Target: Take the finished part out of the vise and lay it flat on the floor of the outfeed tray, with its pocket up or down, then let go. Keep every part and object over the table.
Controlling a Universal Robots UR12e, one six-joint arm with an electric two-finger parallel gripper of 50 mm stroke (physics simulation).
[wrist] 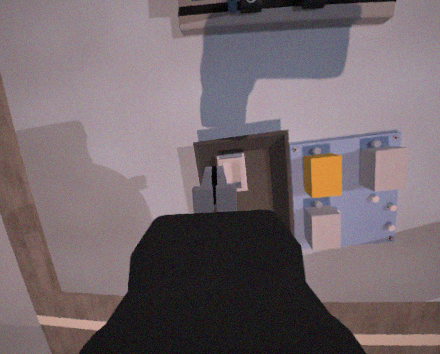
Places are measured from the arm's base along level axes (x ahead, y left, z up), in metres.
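Pixels of known places: gripper, between the fingertips: [214, 178].
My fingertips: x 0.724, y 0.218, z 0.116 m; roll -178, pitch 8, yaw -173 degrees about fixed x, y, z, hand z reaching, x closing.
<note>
Behind a point stands the place of what it marks.
The finished part [237, 169] @[x 0.704, y 0.231, z -0.012 m], pale with a rim around a recessed face, lies in the dark brown outfeed tray [281, 185] @[x 0.632, y 0.250, z -0.014 m], near its left side. It looks flat on the tray floor, with its pocket seemingly up; its lower left is hidden behind the fingers. My gripper [214, 178] @[x 0.724, y 0.218, z 0.116 m] is shut and empty. Its fingertips show over the left part of the tray, just left of the part and overlapping it in the view; their height above it is hard to tell. The vise [285, 23] @[x 0.654, y 0.015, z -0.031 m] is cut off by the top edge of the view, so its jaws show only partly.
A blue fixture plate [352, 215] @[x 0.500, y 0.297, z -0.037 m] stands right against the tray's right side. It carries an orange block [325, 175] @[x 0.575, y 0.226, z -0.001 m], two pale blocks [389, 169] @[x 0.488, y 0.208, z -0.001 m] [325, 229] @[x 0.558, y 0.311, z -0.001 m] and several pins. A brown border strip [22, 215] runs down the left and along the bottom.
</note>
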